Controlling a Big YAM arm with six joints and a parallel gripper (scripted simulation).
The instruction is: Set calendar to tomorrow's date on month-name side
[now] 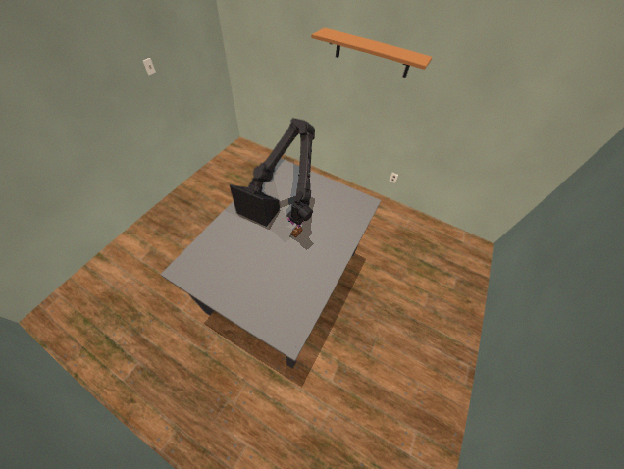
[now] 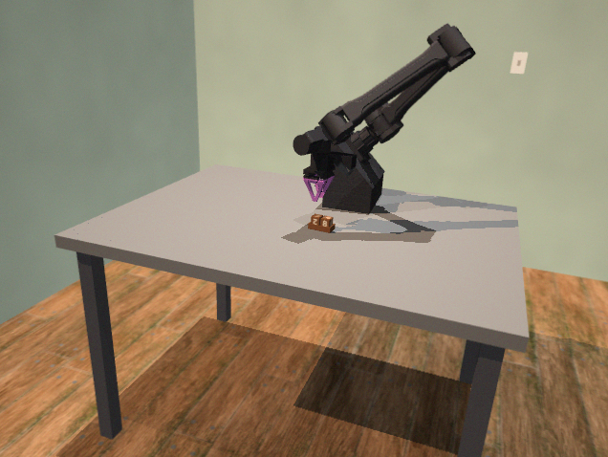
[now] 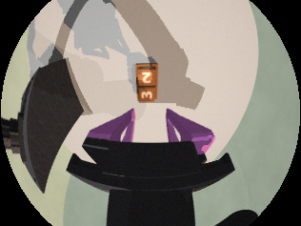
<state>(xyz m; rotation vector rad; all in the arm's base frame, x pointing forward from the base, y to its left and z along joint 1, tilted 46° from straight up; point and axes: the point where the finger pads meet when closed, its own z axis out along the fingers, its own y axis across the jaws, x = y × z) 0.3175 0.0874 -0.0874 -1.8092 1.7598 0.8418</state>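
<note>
My gripper is now 90 mm above the small brown calendar tray, 20 mm to the right of it and 10 mm past it.
</note>
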